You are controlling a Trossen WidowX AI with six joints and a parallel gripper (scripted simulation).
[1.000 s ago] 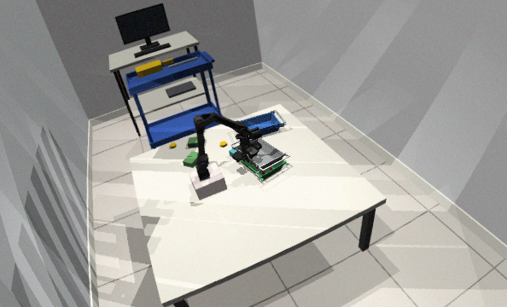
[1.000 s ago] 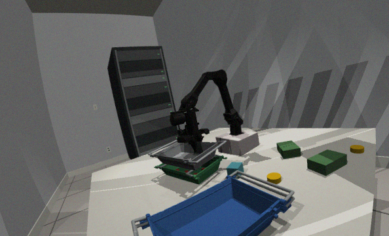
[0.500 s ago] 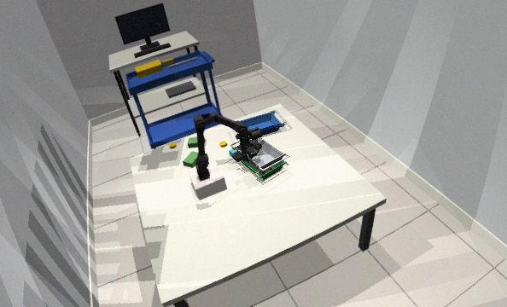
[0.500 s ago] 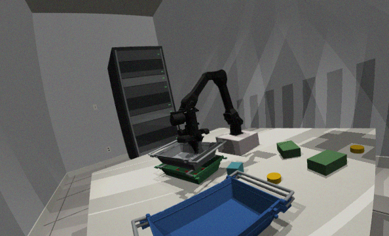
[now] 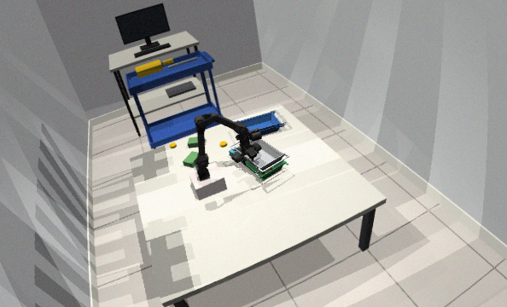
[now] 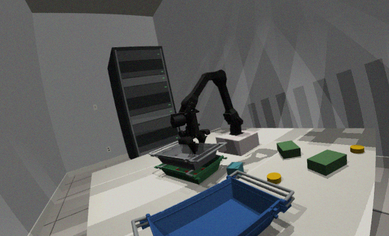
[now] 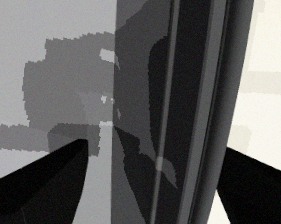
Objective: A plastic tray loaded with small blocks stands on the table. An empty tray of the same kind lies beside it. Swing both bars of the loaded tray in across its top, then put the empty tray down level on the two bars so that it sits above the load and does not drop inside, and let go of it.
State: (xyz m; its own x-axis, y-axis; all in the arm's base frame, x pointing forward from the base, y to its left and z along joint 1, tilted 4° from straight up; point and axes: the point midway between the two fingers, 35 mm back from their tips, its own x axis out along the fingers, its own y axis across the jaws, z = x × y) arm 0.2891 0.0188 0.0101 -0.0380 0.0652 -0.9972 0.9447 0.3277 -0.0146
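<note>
My gripper tip is 80 mm short of the grey tray, 30 mm to the right of it and 30 mm below it. The rest, counted from my gripper tip: teal cube (50 mm behind, 220 mm to the left, 60 mm below).
</note>
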